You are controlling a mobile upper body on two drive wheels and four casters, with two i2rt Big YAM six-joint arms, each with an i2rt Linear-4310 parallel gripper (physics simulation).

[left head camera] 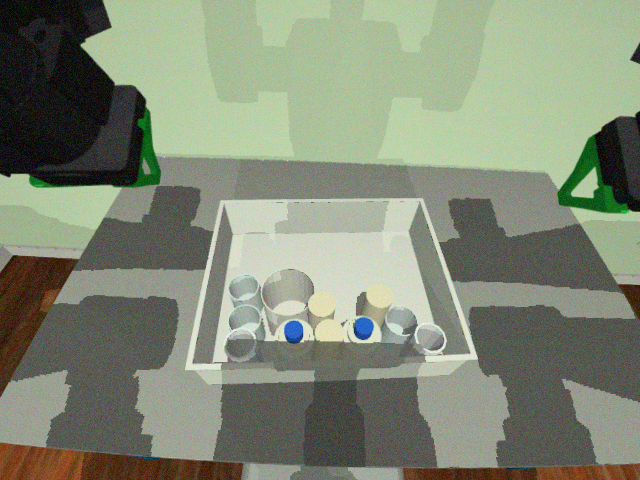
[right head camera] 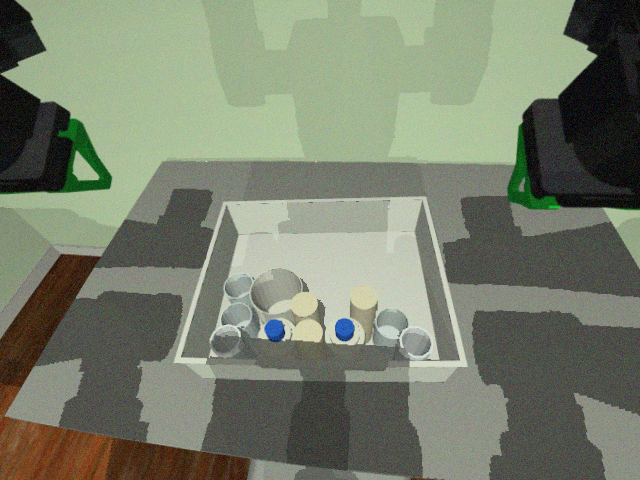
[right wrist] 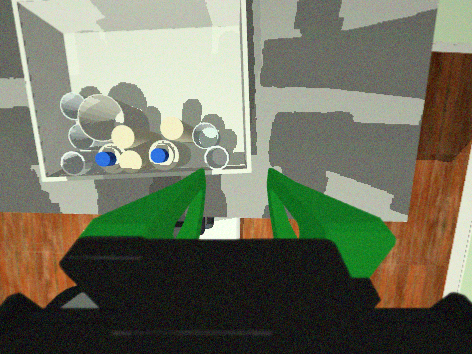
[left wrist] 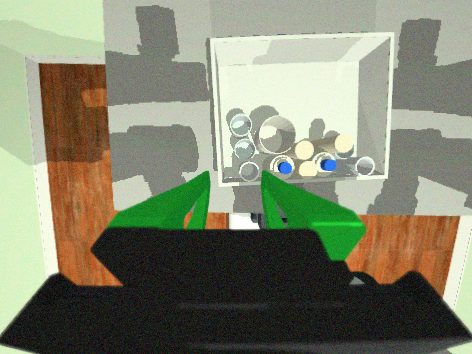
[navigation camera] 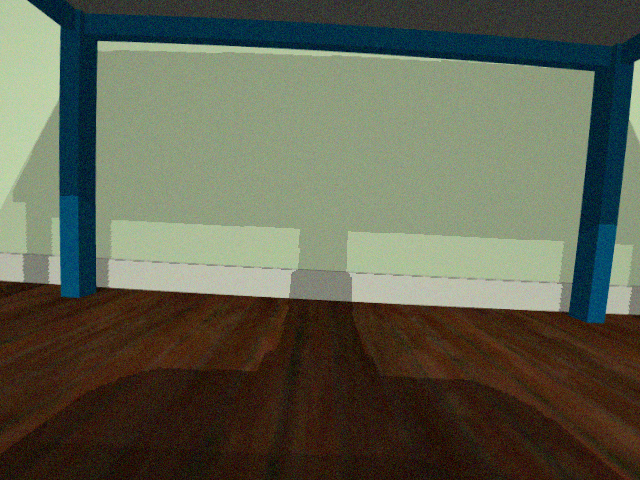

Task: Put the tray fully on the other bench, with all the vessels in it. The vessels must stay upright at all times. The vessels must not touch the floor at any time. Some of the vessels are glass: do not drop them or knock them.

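Places are measured from the left arm's base along level axes (x down, y right, z back), in centimetres.
Pixels of known places: left gripper, between the fingertips: [left head camera: 137, 177] [right head camera: 92, 183] [left wrist: 235, 177]; right gripper, between the fingertips: [left head camera: 578, 199] [right head camera: 533, 194] [right wrist: 236, 176].
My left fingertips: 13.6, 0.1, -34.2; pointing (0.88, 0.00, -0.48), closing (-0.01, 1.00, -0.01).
Behind a point stands the place of what it marks, as x, y, z.
The white tray [left head camera: 320, 258] {64.5, 19.5, -61.3} [right head camera: 330, 253] {64.5, 22.0, -63.1} [left wrist: 290, 85] {64.5, 20.6, -62.7} [right wrist: 155, 60] {64.5, 20.7, -62.0} rests on a grey bench top [left head camera: 103, 335] {64.8, -31.4, -37.3} [right head camera: 124, 330] {64.8, -28.5, -36.9}. Upright vessels stand in its near part: a large beaker [left head camera: 287, 291] {59.5, 11.7, -47.8} [left wrist: 276, 135] {64.0, 15.9, -44.4} [right wrist: 100, 117] {57.5, 7.6, -44.0}, several small clear beakers, three cream-topped cylinders and two blue-capped bottles. Three small beakers stand at the left side, two at the right. My left gripper [left wrist: 235, 177] {13.6, 0.1, -34.2} and right gripper [right wrist: 236, 171] {14.0, 45.1, -33.5} are partly open and empty. They hang above the bench, on either side of the tray, apart from it. A second bench does not show in the head camera views.
A pale green wall [left head camera: 180, 67] {34.2, -24.6, -109.3} [right head camera: 155, 62] {29.4, -35.1, -109.6} stands behind the bench. Wooden floor [left head camera: 31, 289] {141.0, -135.2, -89.4} [left wrist: 75, 125] {141.0, -133.6, -61.8} [right wrist: 445, 120] {140.9, 191.2, -58.5} shows past its edges. In the navigation camera, the bench's blue frame [navigation camera: 336, 38] {70.8, 24.7, -98.4} has a leg at left and right.
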